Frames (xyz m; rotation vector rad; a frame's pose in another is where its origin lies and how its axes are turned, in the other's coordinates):
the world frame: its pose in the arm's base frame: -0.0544 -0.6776 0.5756 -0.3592 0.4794 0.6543
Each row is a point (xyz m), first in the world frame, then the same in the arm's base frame.
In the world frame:
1: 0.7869 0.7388 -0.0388
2: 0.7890 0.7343 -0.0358
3: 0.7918 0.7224 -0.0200
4: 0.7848 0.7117 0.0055
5: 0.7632 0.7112 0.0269
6: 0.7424 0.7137 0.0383
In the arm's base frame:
1: -0.0038 0.2372 0.0036
2: 0.0015 0.2363 0.0058
3: 0.0161 0.2361 0.0194
4: 0.0261 0.2365 0.0461
5: 0.0181 0.2354 0.0754
6: 0.0056 0.2323 0.0955

